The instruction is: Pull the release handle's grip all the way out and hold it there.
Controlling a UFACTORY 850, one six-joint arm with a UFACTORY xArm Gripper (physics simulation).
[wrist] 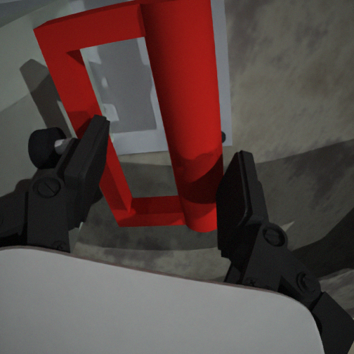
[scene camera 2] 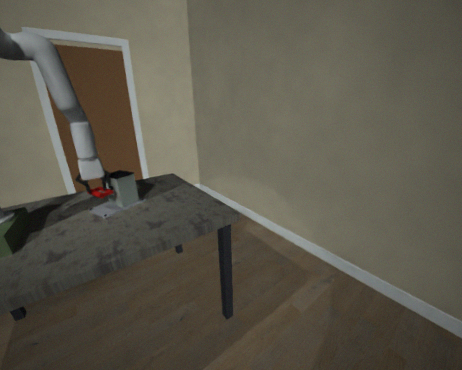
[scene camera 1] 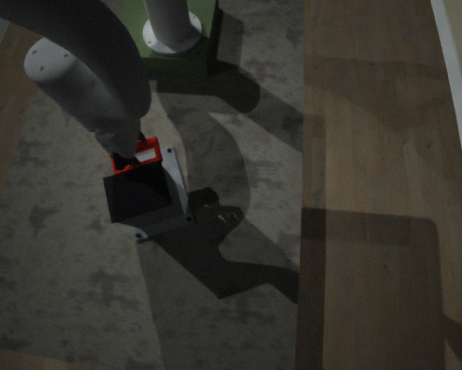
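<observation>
The release handle is a red rectangular frame (scene camera 1: 158,149) (scene camera 2: 101,192) with a thick round grip bar (wrist: 187,90). It stands at the side of a box-shaped housing (scene camera 1: 137,192) (scene camera 2: 127,192), above a light base plate (scene camera 1: 176,175) (scene camera 2: 104,210). My gripper (scene camera 1: 131,158) (scene camera 2: 99,190) (wrist: 167,155) is shut on the handle near one end. In the wrist view, one finger lies against the outer side of the grip bar and the other at the frame's opposite long bar. The arm partly hides the handle in scene camera 1.
The housing stands right beside the fingers, and the plate has dark bolts at its corners. A green block (scene camera 1: 175,67) (scene camera 2: 14,232) carries the arm's round base (scene camera 1: 172,47). The mottled grey table (scene camera 2: 150,225) ends at an edge above the wooden floor (scene camera 1: 380,165).
</observation>
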